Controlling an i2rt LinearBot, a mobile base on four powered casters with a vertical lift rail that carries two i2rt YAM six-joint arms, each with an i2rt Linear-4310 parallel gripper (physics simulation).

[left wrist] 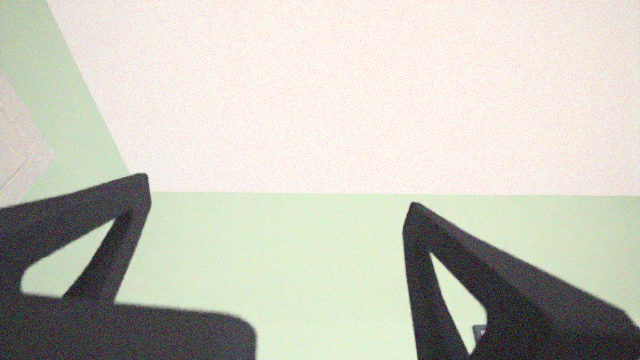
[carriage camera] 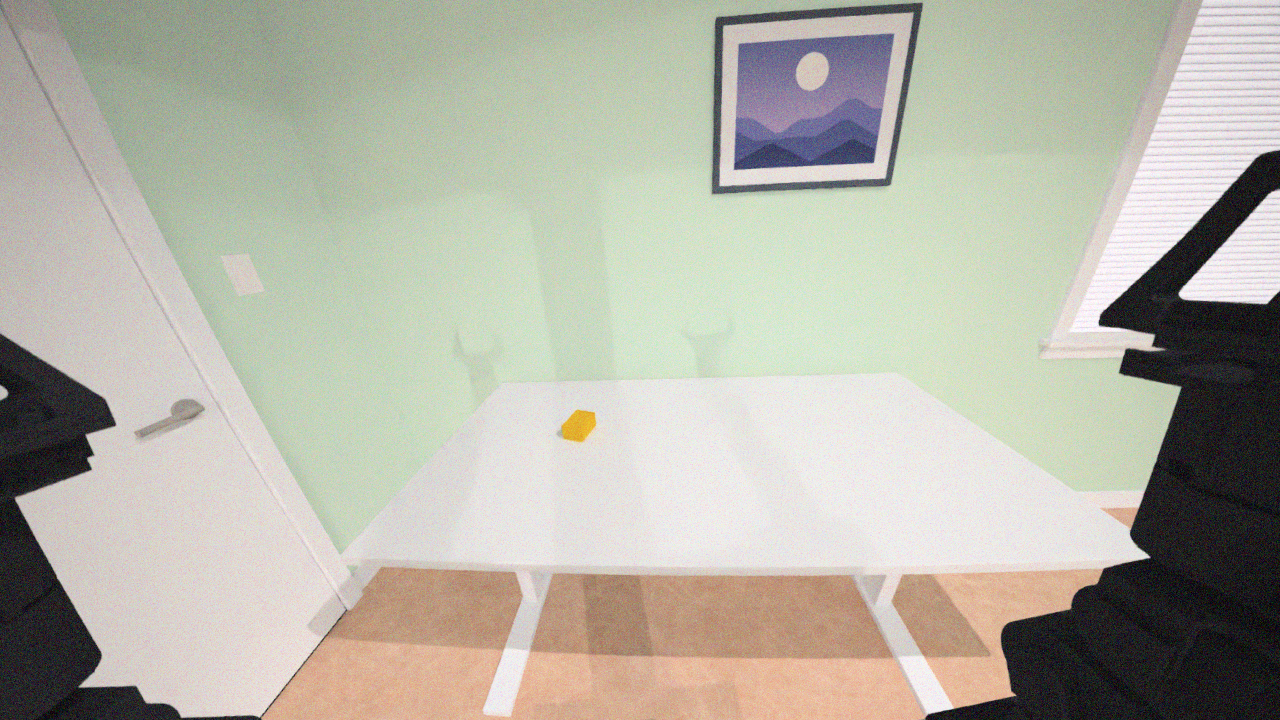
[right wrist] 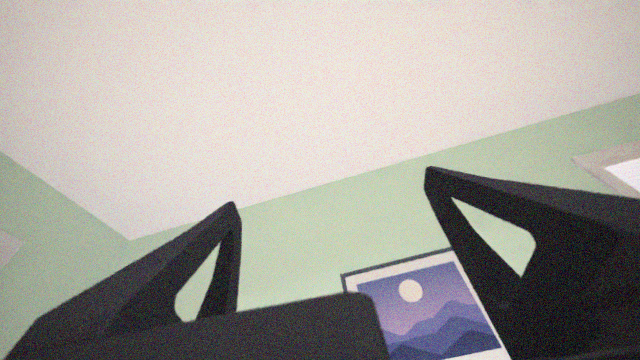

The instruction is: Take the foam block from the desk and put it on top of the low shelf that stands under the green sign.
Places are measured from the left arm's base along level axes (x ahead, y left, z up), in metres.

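Pixels of known places: left gripper, fingertip midpoint: point(left wrist: 280, 202); right gripper, fingertip midpoint: point(right wrist: 331, 194).
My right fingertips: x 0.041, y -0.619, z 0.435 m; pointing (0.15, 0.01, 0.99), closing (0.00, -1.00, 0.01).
Note:
Ahead of a thing's pixels: the offset from my right fingertips to its middle. "*": to the spot under its first point. Level surfaces: height alone.
A yellow-orange foam block {0.566 m down, 0.730 m ahead, 0.451 m left} point(carriage camera: 579, 425) lies on the white desk {0.588 m down} point(carriage camera: 805, 501), in the desk's back left part in the carriage view. My left gripper point(left wrist: 280, 202) is open and empty, tilted up toward the wall and ceiling; in the carriage view part of it shows at the left edge. My right gripper point(right wrist: 331, 194) is open and empty, also tilted up; in the carriage view part of it shows at the right edge. Both grippers are well apart from the block. The low shelf and the green sign do not show in these views.
The desk's back edge is by the green wall point(carriage camera: 402, 295). A door point(carriage camera: 98, 313) with a lever handle {* 0.379 m down, 0.607 m ahead, 1.398 m left} point(carriage camera: 170, 419) is at the left. A framed picture point(carriage camera: 814, 102) point(right wrist: 425, 310) hangs above the desk. A window {* 0.046 m up, 0.839 m ahead, 1.465 m right} point(carriage camera: 1181, 179) is at the right. Desk legs point(carriage camera: 514, 653) stand on the brown floor {1.308 m down} point(carriage camera: 733, 626).

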